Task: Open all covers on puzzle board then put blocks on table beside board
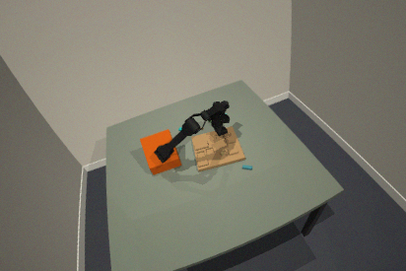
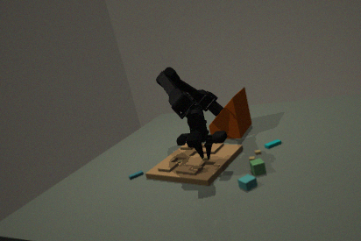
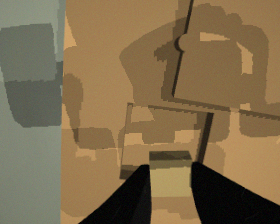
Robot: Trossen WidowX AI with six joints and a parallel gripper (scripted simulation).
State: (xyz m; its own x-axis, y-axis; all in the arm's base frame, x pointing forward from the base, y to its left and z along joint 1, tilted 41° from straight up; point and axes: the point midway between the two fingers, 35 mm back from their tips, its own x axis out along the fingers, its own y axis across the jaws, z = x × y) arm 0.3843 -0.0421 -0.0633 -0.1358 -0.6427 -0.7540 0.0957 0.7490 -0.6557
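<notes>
My gripper tip is now 7 cm past the tan puzzle board, 9 cm to the left of it and 3 cm above it. The rest, counted from my gripper tip: flat teal piece: 18 cm behind, 23 cm to the left, 4 cm below; then green cube: 4 cm ahead, 19 cm to the left, 3 cm below; then teal cube: 13 cm ahead, 17 cm to the left, 3 cm below.
</notes>
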